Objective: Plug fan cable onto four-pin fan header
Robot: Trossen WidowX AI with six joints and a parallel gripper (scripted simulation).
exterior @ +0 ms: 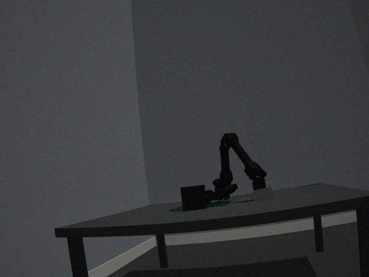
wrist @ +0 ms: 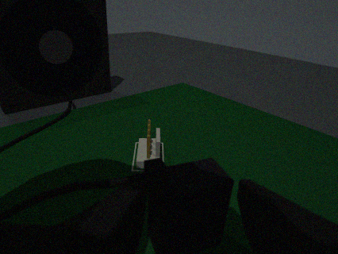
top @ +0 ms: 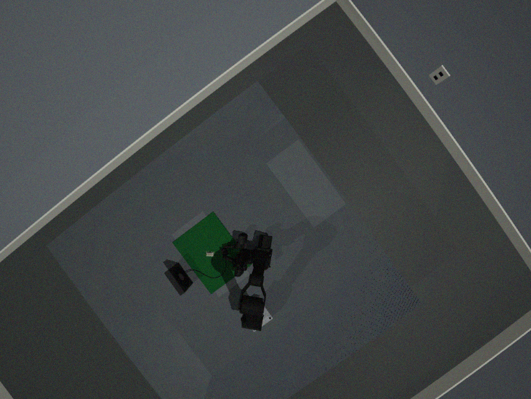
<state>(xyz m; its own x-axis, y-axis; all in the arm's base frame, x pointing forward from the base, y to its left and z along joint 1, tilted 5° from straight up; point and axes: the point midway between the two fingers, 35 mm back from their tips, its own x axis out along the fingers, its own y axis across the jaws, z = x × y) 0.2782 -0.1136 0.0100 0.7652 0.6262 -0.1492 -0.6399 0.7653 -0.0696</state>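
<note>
Right now the dark plug is 10 mm behind my gripper tip and 10 mm below it. Round my gripper tip: black fan 50 mm ahead, 220 mm to the left, 30 mm above; then green board 30 mm ahead, 50 mm to the left, 50 mm below.
</note>
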